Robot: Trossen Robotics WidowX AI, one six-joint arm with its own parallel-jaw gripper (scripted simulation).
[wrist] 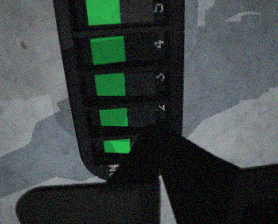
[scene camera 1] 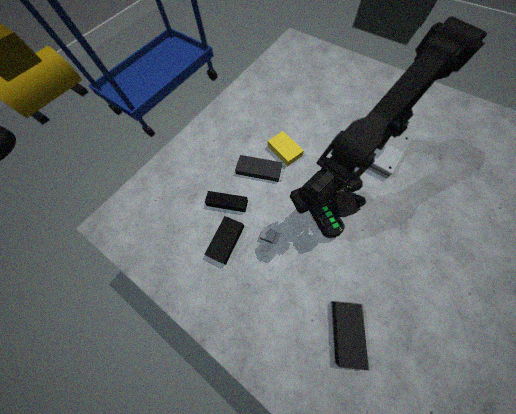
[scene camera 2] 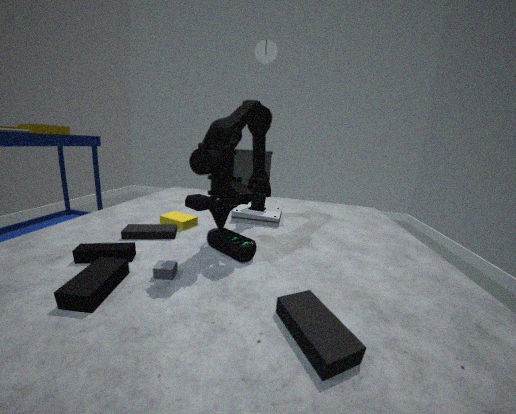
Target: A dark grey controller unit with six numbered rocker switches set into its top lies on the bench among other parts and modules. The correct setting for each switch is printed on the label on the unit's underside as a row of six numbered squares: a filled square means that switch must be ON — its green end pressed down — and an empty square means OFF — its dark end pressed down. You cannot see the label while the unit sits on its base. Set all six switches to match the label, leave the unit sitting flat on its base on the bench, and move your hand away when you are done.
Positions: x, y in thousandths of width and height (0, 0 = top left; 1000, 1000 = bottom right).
My gripper (scene camera 2: 427, 554) is shut, with nothing in its grasp. Further things: a yellow block (scene camera 1: 546, 351) and a dark block (scene camera 2: 642, 842).
The dark block also shows in scene camera 1 (scene camera 1: 673, 769). My gripper is seen too in the wrist view (wrist: 552, 592) and in scene camera 1 (scene camera 1: 617, 489). The wrist view does not show the yellow block: it is out of frame. The wrist view does not show the dark block: it is out of frame.
